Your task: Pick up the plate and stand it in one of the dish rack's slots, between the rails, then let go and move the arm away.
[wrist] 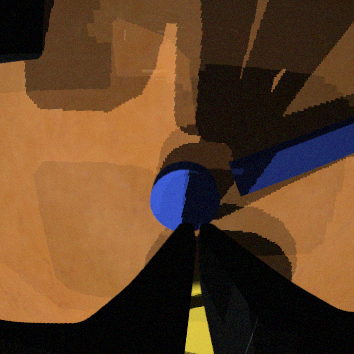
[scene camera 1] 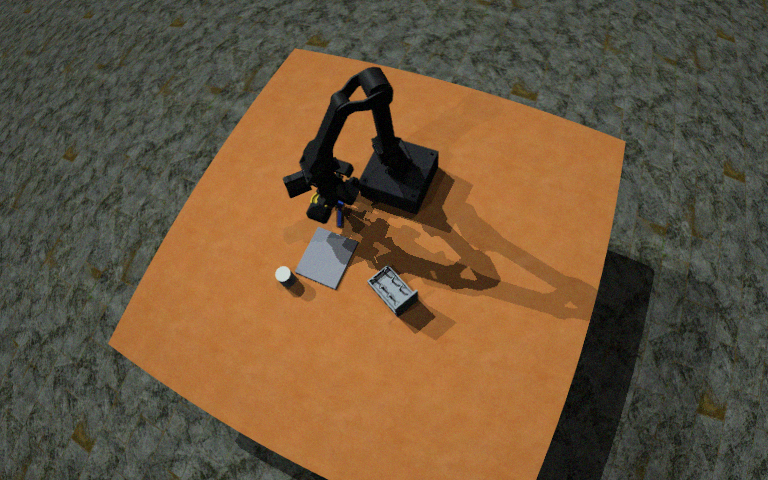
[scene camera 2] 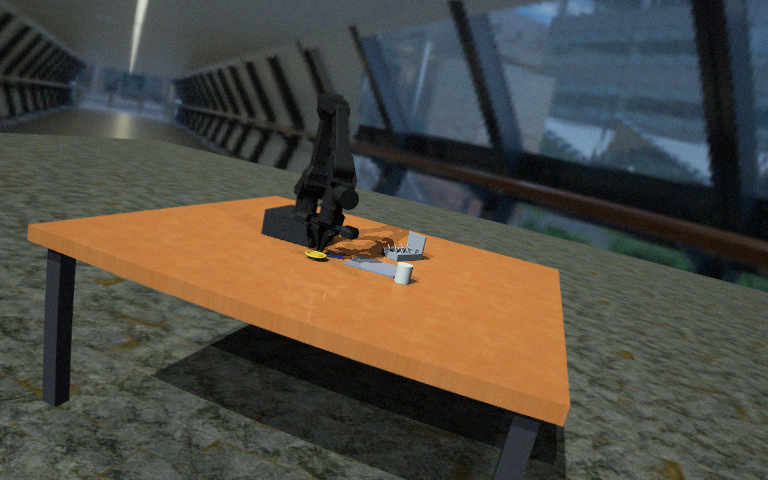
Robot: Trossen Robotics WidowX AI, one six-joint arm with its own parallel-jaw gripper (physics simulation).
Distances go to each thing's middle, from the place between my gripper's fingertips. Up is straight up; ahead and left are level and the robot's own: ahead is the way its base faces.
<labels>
Now: hand 2 cm short of the blue spoon [wrist: 265, 167] and 3 cm to the right of it. The rest, counted from my hand: grey dish rack [scene camera 1: 386, 283]: 13 cm ahead, 29 cm to the left, 3 cm above; grey mat [scene camera 1: 325, 259]: 15 cm ahead, 8 cm to the left.
</labels>
